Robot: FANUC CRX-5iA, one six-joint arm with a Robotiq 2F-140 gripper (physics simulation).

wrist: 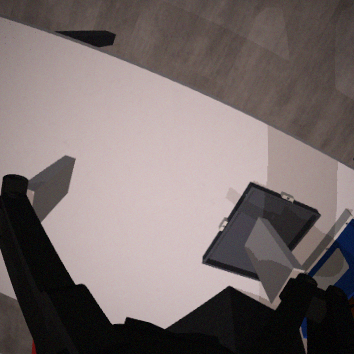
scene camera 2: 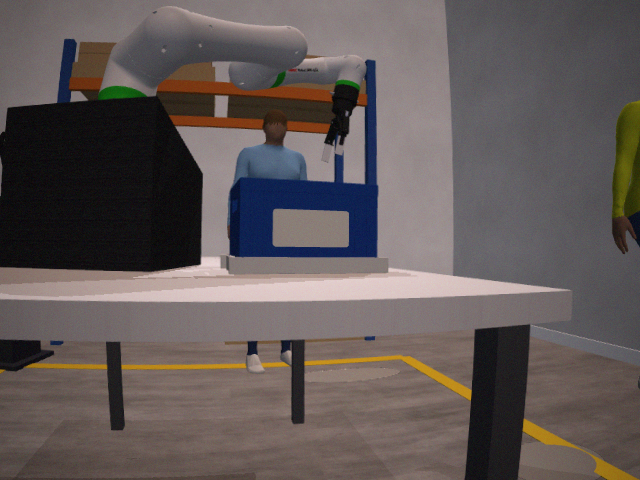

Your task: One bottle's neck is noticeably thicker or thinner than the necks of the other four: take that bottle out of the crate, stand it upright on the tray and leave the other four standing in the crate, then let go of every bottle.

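Pixels of known places: gripper, between the fingertips: (wrist: pixel 164 205) (scene camera 2: pixel 331 158); arm's base, origin of its link: (scene camera 2: pixel 118 135).
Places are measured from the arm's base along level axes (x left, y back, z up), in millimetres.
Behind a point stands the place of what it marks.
The blue crate (scene camera 2: pixel 258 196) {z -153, x -130, y -338 mm} (wrist: pixel 350 240) {z -223, x 105, y -499 mm} stands upright in the scene view, with a pale label on its side; part of it shows at the right edge of the wrist view. Its walls hide the inside in the scene view, and no bottle can be made out in either view. The dark, shallow tray (wrist: pixel 230 245) {z -289, x 290, y -284 mm} lies flat on the table in the wrist view, partly behind one finger; it does not show in the scene view. My gripper (scene camera 2: pixel 332 150) {z 74, x 599, y -521 mm} (wrist: pixel 164 205) {z 74, x 599, y -521 mm} is open, with nothing between its fingers. It hangs tilted above the crate's rim in the scene view.
The crate stands on a low grey base (scene camera 2: pixel 310 265) {z -279, x -117, y -435 mm} on the white table (scene camera 2: pixel 439 289) {z -294, x -413, y -583 mm} (wrist: pixel 140 135) {z -294, x 626, y -402 mm}. A large black block (scene camera 2: pixel 77 180) {z -122, x -135, y 20 mm} is under the arm at the left. A shelf rack (scene camera 2: pixel 370 118) and a person in light blue (scene camera 2: pixel 273 161) are behind.
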